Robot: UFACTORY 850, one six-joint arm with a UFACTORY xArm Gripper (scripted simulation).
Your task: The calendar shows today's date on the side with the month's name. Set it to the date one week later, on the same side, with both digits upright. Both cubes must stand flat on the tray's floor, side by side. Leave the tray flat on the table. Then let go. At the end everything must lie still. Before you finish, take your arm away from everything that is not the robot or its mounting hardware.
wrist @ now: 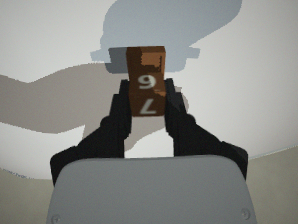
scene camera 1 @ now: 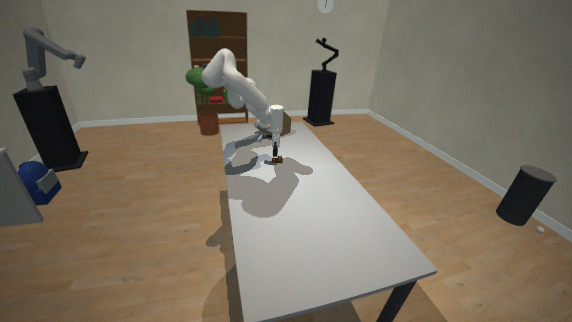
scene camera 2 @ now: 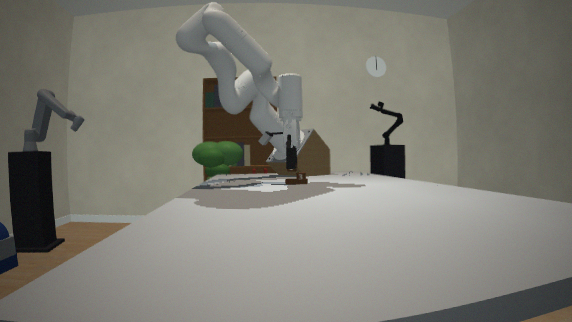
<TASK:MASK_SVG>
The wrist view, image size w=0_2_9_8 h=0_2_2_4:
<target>my gripper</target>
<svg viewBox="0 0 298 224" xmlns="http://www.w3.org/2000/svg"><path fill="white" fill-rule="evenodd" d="M248 153L243 148L219 141L216 136L197 125L194 116L186 112L182 93L175 91L173 78L166 78L164 80L166 88L164 120L166 133L173 138L174 157L125 158L124 140L131 134L132 114L128 96L130 81L127 79L121 80L119 94L113 95L109 116L101 120L100 127L81 140L77 146L74 145L51 157L50 168L54 189L49 204L46 224L257 224L252 199L245 181Z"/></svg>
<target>brown cube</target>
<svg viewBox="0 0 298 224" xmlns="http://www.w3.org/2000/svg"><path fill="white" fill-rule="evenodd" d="M162 72L132 73L130 75L128 96L133 117L164 116L166 88Z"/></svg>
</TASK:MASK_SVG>
